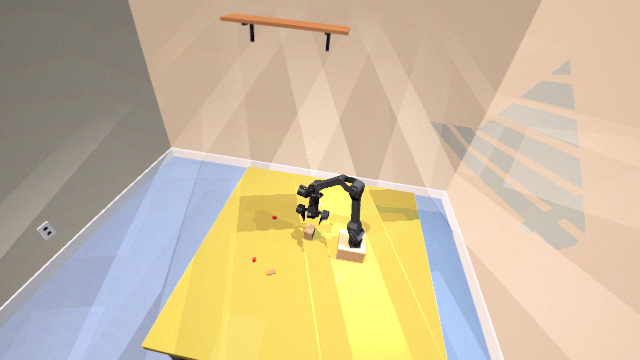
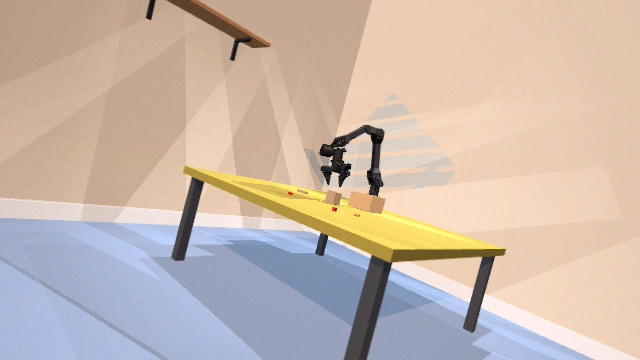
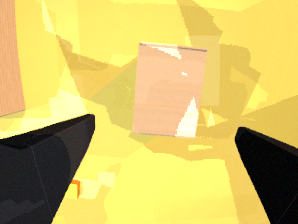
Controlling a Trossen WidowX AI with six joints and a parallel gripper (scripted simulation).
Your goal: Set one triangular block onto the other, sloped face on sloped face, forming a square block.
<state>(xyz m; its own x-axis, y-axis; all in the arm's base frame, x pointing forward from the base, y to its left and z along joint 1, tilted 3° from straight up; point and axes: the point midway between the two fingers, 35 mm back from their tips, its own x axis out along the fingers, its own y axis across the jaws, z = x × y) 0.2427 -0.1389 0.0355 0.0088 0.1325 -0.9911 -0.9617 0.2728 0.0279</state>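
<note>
Now: the block 40 mm below my gripper tip.
</note>
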